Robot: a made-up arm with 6 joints. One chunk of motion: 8 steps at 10 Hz.
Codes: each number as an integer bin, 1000 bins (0 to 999) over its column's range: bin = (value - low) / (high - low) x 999, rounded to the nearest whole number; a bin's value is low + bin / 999 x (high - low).
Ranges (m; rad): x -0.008..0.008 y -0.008..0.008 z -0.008..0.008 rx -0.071..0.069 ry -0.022..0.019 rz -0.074..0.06
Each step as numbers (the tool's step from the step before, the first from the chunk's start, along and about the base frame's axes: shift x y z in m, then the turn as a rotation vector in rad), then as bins.
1 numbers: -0.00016 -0.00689 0.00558 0.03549 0.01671 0.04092
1 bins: 490 69 848 760 943 857
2 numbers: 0.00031 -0.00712 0.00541 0.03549 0.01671 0.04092
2 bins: 519 55 837 760 943 857
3 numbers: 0.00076 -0.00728 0.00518 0.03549 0.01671 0.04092
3 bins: 547 45 823 760 943 857
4 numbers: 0.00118 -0.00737 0.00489 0.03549 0.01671 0.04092
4 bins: 573 39 805 760 943 857
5 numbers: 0.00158 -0.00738 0.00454 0.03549 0.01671 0.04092
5 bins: 598 39 783 760 943 857
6 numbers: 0.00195 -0.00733 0.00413 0.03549 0.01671 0.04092
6 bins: 621 42 757 760 943 857
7 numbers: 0.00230 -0.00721 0.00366 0.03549 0.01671 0.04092
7 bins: 643 49 728 760 943 857
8 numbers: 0.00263 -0.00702 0.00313 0.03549 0.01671 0.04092
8 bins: 664 61 695 760 943 857
